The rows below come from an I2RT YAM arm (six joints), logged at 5 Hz.
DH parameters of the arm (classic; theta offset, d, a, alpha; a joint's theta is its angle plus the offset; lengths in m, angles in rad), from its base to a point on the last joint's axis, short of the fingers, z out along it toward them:
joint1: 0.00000 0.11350 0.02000 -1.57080
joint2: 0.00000 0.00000 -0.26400 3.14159
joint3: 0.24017 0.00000 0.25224 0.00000
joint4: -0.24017 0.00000 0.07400 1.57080
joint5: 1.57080 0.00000 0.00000 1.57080
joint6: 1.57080 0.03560 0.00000 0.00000
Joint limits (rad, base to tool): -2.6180..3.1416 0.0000..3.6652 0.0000..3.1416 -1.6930..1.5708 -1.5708..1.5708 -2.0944..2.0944
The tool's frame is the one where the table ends.
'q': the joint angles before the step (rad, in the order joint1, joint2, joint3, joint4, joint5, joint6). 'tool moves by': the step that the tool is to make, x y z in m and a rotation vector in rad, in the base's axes. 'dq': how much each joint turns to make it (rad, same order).
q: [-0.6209 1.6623 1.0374 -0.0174 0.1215 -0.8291]
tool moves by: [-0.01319 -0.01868 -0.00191 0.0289 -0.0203 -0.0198]
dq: [-0.0682 0.0065 0.0000 0.0050 -0.0599 -0.0008]
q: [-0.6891 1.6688 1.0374 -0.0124 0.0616 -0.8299]
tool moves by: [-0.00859 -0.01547 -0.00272 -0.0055 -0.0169 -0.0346]
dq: [-0.0485 0.0160 0.0000 0.0325 -0.0153 -0.0027]
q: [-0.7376 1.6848 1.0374 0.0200 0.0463 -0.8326]
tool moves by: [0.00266 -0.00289 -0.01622 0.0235 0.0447 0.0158]
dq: [-0.0015 0.0454 0.0000 -0.0026 -0.0061 -0.0206]
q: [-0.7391 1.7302 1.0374 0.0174 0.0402 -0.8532]
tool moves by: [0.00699 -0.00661 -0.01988 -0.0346 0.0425 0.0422]
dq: [-0.0004 0.0710 0.0000 0.0657 0.0008 -0.0690]
